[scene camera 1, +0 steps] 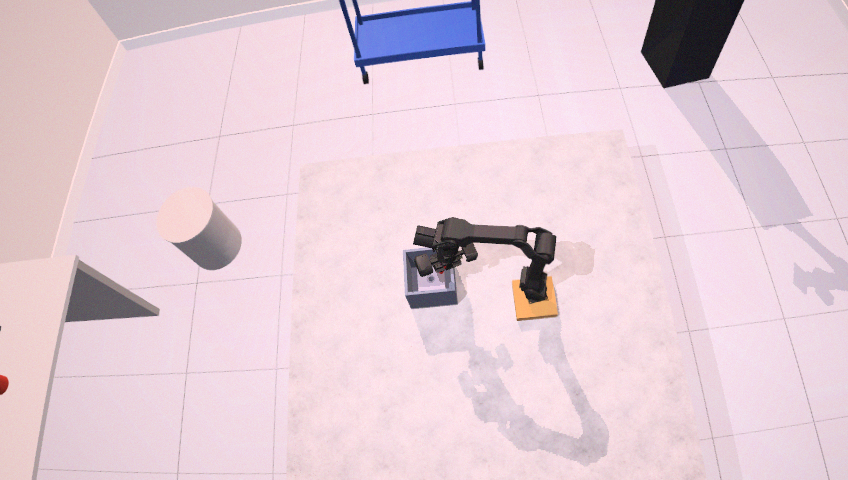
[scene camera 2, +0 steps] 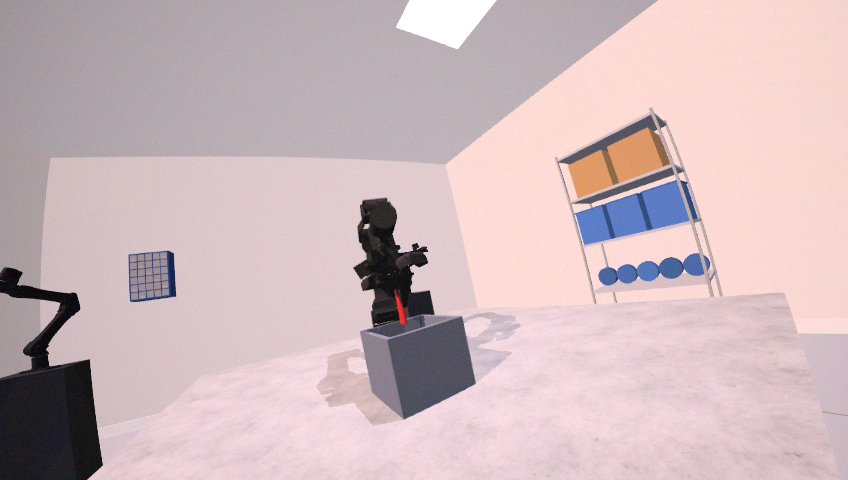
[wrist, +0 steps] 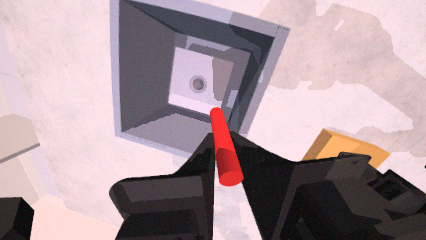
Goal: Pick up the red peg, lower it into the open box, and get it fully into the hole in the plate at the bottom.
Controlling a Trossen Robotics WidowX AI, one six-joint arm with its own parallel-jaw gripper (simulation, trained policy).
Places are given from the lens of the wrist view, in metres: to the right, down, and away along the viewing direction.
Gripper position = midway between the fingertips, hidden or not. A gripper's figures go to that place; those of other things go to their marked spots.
gripper [wrist: 220,136]: 0.01, 0.01, 0.11
grey box [wrist: 142,52]: -0.09, -0.09, 0.16
red peg [wrist: 230,173]: 0.01, 0.03, 0.07
holed plate [wrist: 186,91]: -0.04, -0.05, 0.21
The marked spots on the red peg and the holed plate are 0.17 m apart.
